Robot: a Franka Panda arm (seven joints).
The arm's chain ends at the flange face. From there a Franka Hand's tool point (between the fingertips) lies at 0.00 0.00 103.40 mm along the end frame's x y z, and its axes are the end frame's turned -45 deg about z.
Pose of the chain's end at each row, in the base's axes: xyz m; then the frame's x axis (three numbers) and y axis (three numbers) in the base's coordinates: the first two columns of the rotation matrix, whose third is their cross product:
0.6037, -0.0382, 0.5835, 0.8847, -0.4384, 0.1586, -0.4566, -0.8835, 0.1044
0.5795, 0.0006, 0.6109, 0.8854, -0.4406, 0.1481, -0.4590, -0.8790, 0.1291
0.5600, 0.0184, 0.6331, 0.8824, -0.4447, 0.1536, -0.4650, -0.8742, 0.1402
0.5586, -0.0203, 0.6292, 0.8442, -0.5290, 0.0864, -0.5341, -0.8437, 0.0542
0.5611, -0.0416, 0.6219, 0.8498, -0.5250, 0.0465, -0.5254, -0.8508, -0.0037
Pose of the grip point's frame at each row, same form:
0.6135, -0.0552, 0.4820, 0.9484, 0.3147, 0.0383, 0.3027, -0.9347, 0.1860
0.5871, -0.0182, 0.5095, 0.9506, 0.3100, 0.0134, 0.3015, -0.9331, 0.1960
0.5674, -0.0018, 0.5320, 0.9528, 0.3037, 0.0095, 0.2951, -0.9326, 0.2077
0.5632, -0.0298, 0.5263, 0.9746, 0.2225, 0.0228, 0.2193, -0.9706, 0.0994
0.5654, -0.0438, 0.5186, 0.9724, 0.2304, 0.0355, 0.2294, -0.9728, 0.0303

